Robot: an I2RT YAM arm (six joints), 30 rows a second.
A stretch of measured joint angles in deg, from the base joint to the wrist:
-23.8 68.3 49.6 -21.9 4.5 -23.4
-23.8 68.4 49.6 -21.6 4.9 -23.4
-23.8 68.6 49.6 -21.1 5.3 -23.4
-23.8 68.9 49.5 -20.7 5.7 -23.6
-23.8 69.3 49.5 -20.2 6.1 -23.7
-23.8 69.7 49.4 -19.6 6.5 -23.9
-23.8 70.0 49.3 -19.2 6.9 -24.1
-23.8 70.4 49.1 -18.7 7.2 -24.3
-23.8 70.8 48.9 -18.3 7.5 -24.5
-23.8 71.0 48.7 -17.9 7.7 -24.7
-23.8 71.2 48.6 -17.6 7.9 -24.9
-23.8 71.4 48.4 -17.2 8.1 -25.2
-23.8 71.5 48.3 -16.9 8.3 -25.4
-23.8 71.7 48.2 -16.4 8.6 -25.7
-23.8 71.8 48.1 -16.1 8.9 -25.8
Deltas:
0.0 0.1 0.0 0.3 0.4 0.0
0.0 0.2 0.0 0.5 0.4 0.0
0.0 0.3 -0.1 0.4 0.4 -0.2
0.0 0.4 0.0 0.5 0.4 -0.1
0.0 0.4 -0.1 0.6 0.4 -0.2
0.0 0.3 -0.1 0.4 0.4 -0.2
0.0 0.4 -0.2 0.5 0.3 -0.2
0.0 0.4 -0.2 0.4 0.3 -0.2
0.0 0.2 -0.2 0.4 0.2 -0.2
0.0 0.2 -0.1 0.3 0.2 -0.2
0.0 0.2 -0.2 0.4 0.2 -0.3
0.0 0.1 -0.1 0.3 0.2 -0.2
0.0 0.2 -0.1 0.5 0.3 -0.3
0.0 0.1 -0.1 0.3 0.3 -0.1

